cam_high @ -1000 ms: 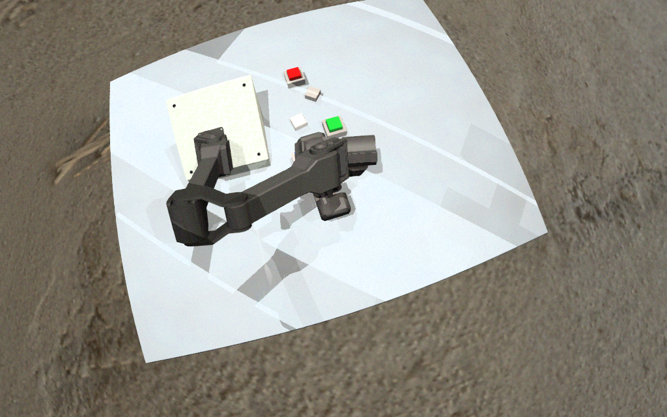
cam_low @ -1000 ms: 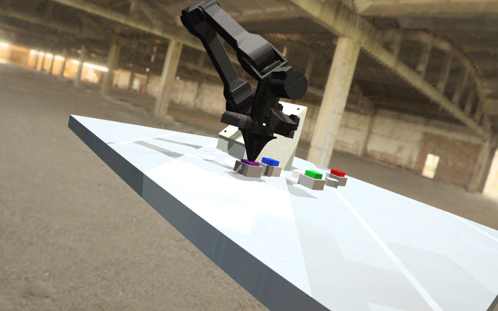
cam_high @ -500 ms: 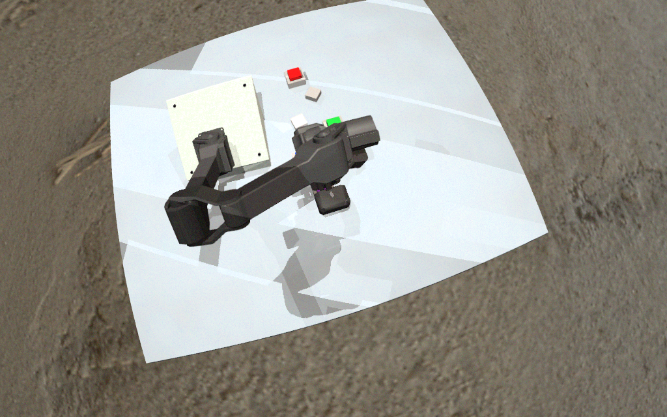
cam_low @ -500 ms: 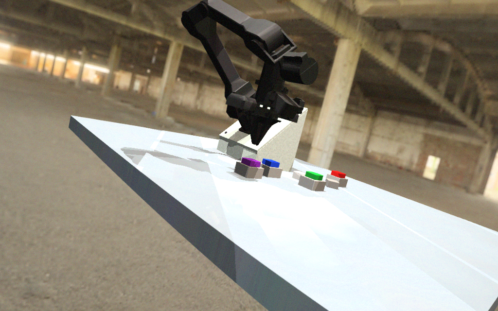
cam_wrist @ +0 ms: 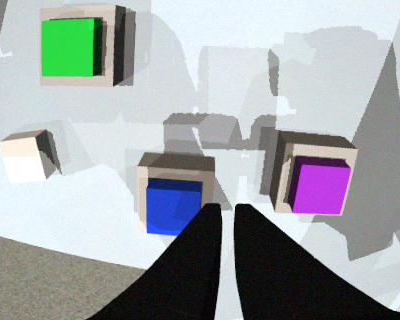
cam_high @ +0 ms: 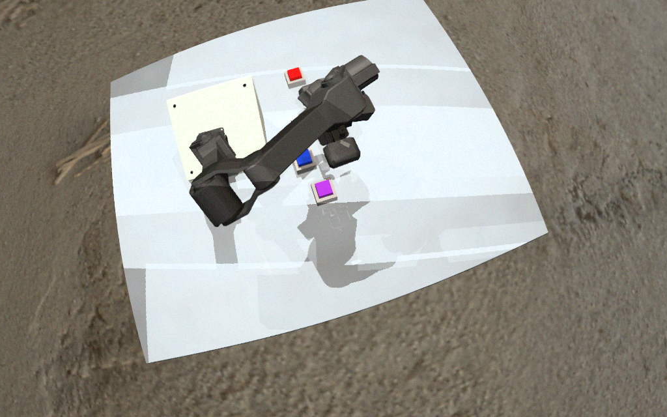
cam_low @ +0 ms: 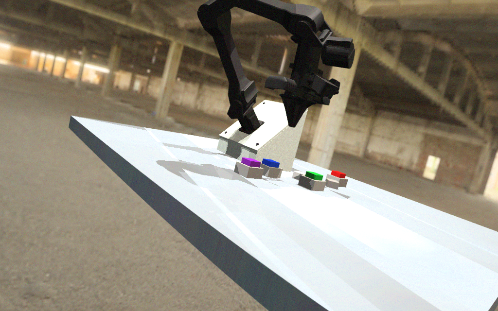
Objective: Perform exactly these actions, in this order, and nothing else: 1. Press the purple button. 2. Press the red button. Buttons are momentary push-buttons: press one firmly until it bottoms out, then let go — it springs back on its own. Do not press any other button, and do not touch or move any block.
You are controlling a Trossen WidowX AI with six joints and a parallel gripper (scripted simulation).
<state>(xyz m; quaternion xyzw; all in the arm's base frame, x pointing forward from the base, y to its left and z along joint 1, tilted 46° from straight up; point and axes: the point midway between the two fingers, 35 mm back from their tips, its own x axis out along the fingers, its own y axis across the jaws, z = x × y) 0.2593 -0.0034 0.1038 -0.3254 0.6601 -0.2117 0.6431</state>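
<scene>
Now: the red button 40 mm behind my gripper tip, 270 mm to the left of it and 100 mm below it. The rest, counted from my gripper tip: green button (30 mm ahead, 90 mm to the left, 100 mm below); purple button (30 mm behind, 70 mm to the right, 100 mm below); blue button (60 mm behind, 20 mm to the left, 100 mm below).
</scene>
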